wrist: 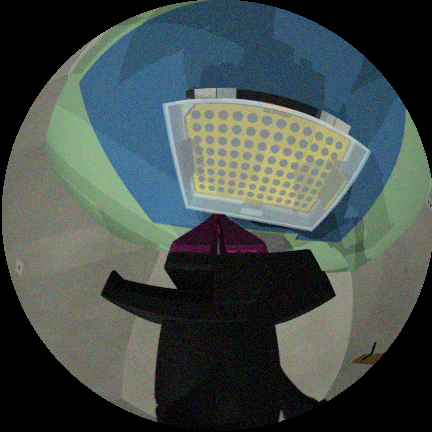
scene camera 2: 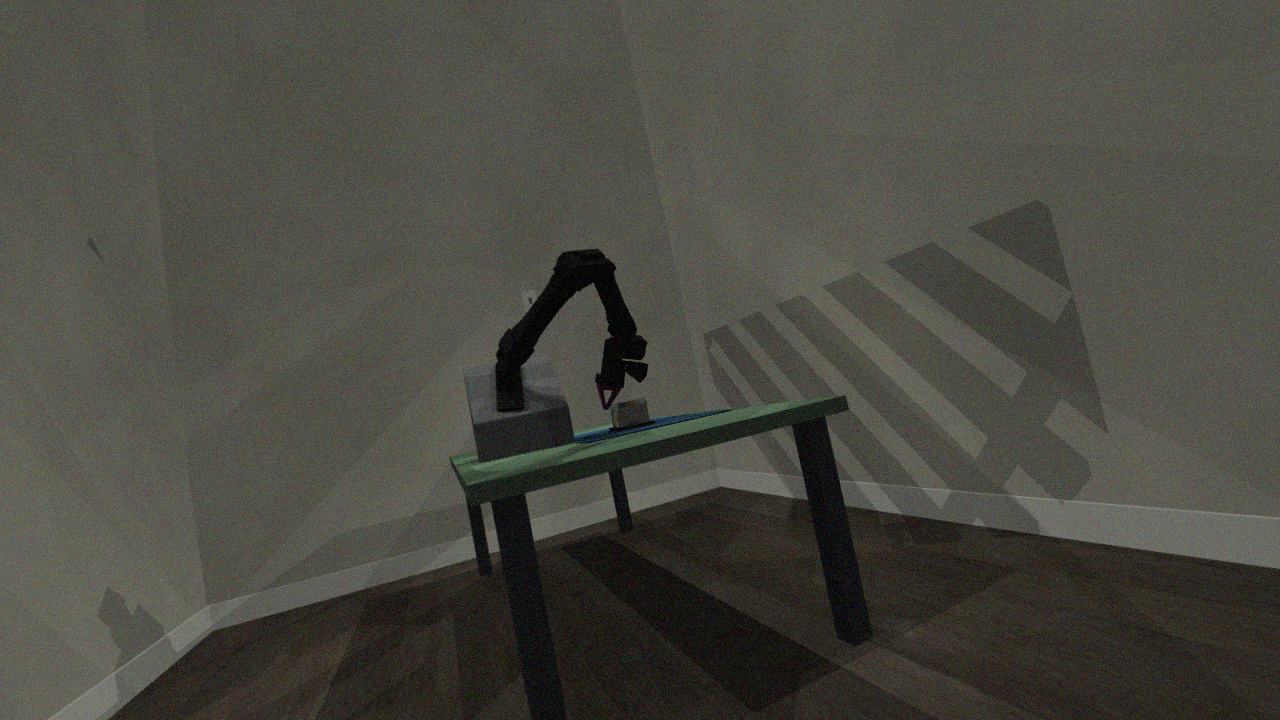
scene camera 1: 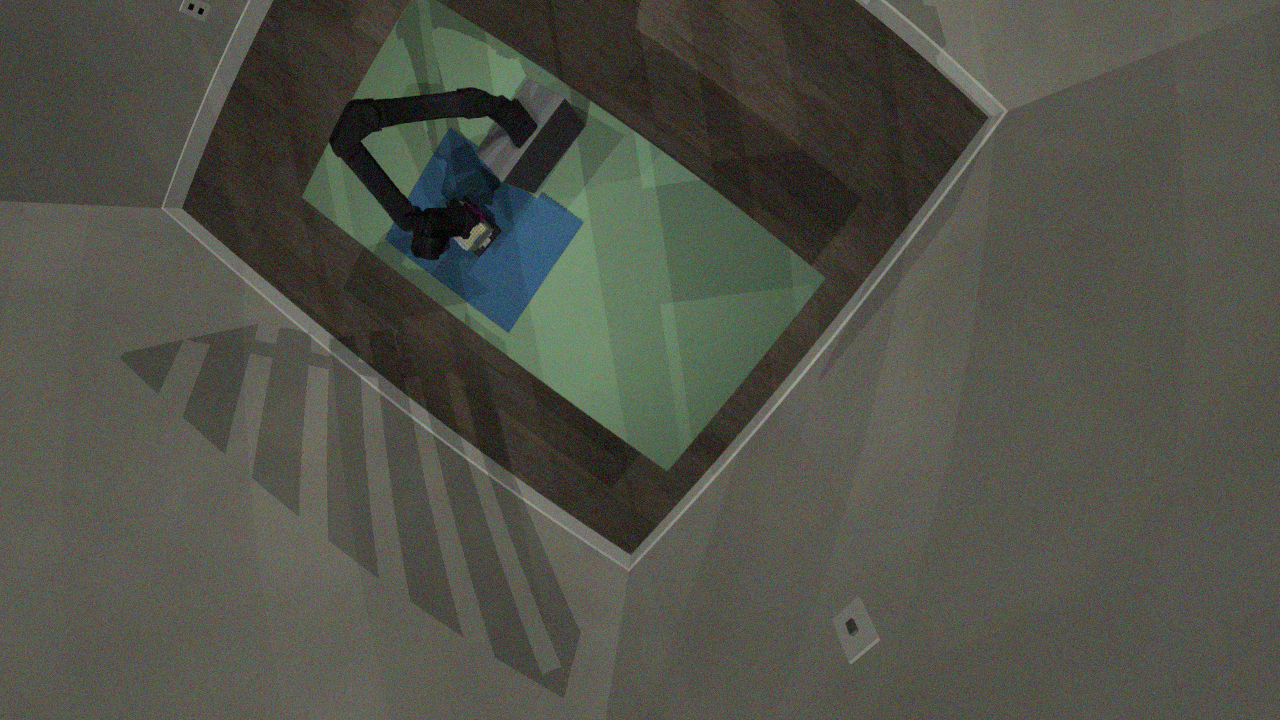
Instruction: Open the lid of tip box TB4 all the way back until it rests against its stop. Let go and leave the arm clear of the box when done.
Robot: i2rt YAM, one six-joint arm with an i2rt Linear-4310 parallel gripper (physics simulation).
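Pixels of known places: gripper, fingertip midpoint: (wrist: 217,214) (scene camera 2: 605,409) (scene camera 1: 484,217); arm's base, origin of the base link: (scene camera 2: 509,386) (scene camera 1: 518,123).
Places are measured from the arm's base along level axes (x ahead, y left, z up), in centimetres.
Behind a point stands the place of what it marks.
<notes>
The tip box (scene camera 1: 477,237) @(x 31.3, y 8.4, z -10.1 cm) (scene camera 2: 630,412) @(x 31.2, y -3.5, z -13.4 cm) (wrist: 260,155) @(x 33.5, y 3.1, z -10.0 cm) stands on the blue mat (scene camera 1: 532,259) @(x 26.5, y 22.8, z -17.7 cm) (wrist: 135,170) @(x 26.2, y 22.4, z -17.8 cm). Its yellow rack with rows of round holes shows through the clear lid (wrist: 280,217) @(x 28.8, y 0.2, z -10.0 cm), which lies over the rack. A dark strip of the box and pale hinge pieces show past the lid's far edge in the wrist view. I cannot tell whether the lid is slightly raised, and no TB4 label is readable. My gripper (scene camera 2: 605,407) @(x 26.1, y 5.7, z -11.3 cm) (wrist: 217,214) @(x 26.1, y 5.7, z -11.3 cm) is shut and empty. Its magenta fingertips are at the lid's near edge, left of its middle in the wrist view; contact is unclear.
The arm's grey base block (scene camera 1: 559,138) @(x -4.1, y 8.6, z -6.5 cm) (scene camera 2: 523,434) @(x 1.3, y -8.8, z -13.3 cm) stands on the green table (scene camera 1: 617,295) @(x 16.7, y 48.0, z -18.1 cm) (scene camera 2: 662,447) @(x 23.3, y -57.2, z -19.4 cm), beside the blue mat. The upper arm and forearm bend high above the table. A small brown object (wrist: 367,358) shows far off in the wrist view.
</notes>
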